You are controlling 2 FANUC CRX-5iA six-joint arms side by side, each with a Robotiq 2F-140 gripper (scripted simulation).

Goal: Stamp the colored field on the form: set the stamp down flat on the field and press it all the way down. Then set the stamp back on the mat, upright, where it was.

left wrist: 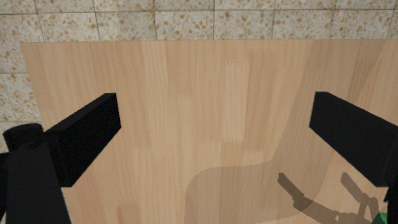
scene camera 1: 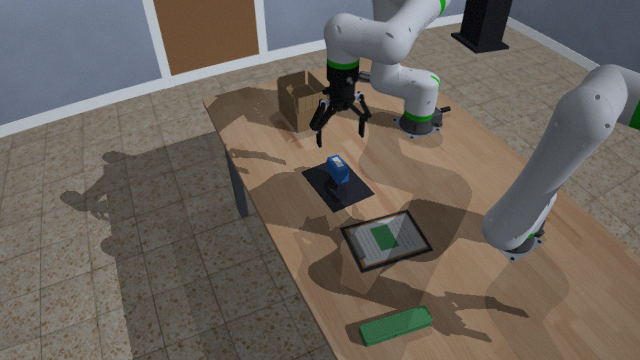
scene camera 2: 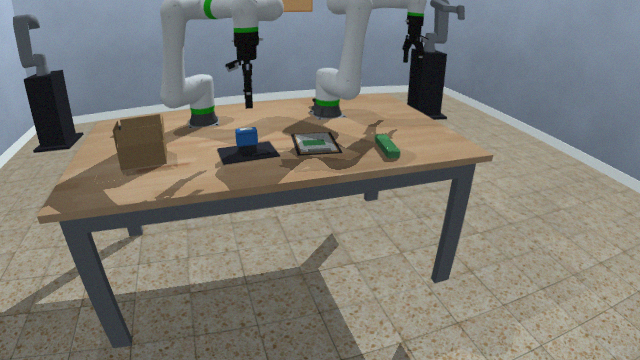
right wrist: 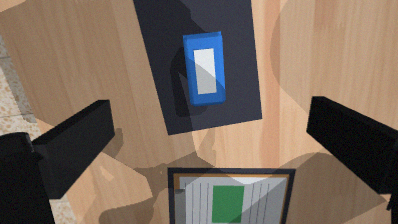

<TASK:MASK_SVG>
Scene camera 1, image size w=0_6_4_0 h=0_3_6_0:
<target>right gripper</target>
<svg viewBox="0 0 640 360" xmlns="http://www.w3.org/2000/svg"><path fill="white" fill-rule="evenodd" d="M355 84L337 86L330 83L329 99L319 100L319 106L309 124L316 133L316 143L319 148L322 147L321 129L337 111L346 111L349 108L359 116L358 134L361 138L364 137L365 123L372 115L364 101L364 95L360 91L355 94ZM355 99L360 102L365 112L364 114L353 105Z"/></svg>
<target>dark mat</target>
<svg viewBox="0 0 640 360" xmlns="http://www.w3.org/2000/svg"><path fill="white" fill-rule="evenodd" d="M301 172L333 212L375 194L345 162L349 168L349 181L346 182L347 188L337 191L327 178L329 176L327 162Z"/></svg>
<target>cardboard box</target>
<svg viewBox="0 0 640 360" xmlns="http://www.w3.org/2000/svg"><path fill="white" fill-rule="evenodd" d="M305 70L281 76L277 79L279 111L297 133L311 129L309 124L319 106L319 100L328 100L328 96L322 93L322 90L325 90L325 86L309 71L308 84L305 84Z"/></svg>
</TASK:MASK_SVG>
